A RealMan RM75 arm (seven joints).
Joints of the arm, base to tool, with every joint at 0 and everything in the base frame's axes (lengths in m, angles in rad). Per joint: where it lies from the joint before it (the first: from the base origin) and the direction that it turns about. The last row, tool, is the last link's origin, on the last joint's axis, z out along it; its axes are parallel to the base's.
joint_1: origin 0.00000 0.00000 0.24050 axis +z
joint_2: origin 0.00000 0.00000 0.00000 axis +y
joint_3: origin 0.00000 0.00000 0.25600 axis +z
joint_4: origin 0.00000 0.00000 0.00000 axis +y
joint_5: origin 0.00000 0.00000 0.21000 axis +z
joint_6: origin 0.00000 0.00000 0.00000 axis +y
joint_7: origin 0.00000 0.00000 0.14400 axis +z
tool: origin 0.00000 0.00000 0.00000
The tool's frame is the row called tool.
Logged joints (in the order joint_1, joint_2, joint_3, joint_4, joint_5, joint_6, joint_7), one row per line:
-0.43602, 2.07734, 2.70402, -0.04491, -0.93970, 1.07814, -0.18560
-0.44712, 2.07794, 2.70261, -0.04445, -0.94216, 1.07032, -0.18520
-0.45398, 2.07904, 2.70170, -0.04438, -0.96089, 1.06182, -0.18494
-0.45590, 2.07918, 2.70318, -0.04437, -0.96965, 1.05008, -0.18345
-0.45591, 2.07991, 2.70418, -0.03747, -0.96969, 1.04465, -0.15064
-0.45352, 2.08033, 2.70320, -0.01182, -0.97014, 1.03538, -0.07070
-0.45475, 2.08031, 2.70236, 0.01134, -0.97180, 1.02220, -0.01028
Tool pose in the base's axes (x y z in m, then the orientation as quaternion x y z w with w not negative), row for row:
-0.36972, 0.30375, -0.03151, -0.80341, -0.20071, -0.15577, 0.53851
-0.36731, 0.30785, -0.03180, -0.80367, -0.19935, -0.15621, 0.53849
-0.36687, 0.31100, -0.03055, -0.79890, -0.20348, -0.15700, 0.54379
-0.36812, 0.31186, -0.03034, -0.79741, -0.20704, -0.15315, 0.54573
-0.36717, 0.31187, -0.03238, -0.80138, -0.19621, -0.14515, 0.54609
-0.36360, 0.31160, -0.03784, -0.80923, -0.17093, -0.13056, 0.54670
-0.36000, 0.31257, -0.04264, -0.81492, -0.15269, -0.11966, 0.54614
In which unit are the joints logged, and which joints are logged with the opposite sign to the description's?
The joints are logged in radians. Opposite sign: joint_2.
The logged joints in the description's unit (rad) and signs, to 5 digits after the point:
-0.43602, -2.07734, 2.70402, -0.04491, -0.93970, 1.07814, -0.18560
-0.44712, -2.07794, 2.70261, -0.04445, -0.94216, 1.07032, -0.18520
-0.45398, -2.07904, 2.70170, -0.04438, -0.96089, 1.06182, -0.18494
-0.45590, -2.07918, 2.70318, -0.04437, -0.96965, 1.05008, -0.18345
-0.45591, -2.07991, 2.70418, -0.03747, -0.96969, 1.04465, -0.15064
-0.45352, -2.08033, 2.70320, -0.01182, -0.97014, 1.03538, -0.07070
-0.45475, -2.08031, 2.70236, 0.01134, -0.97180, 1.02220, -0.01028

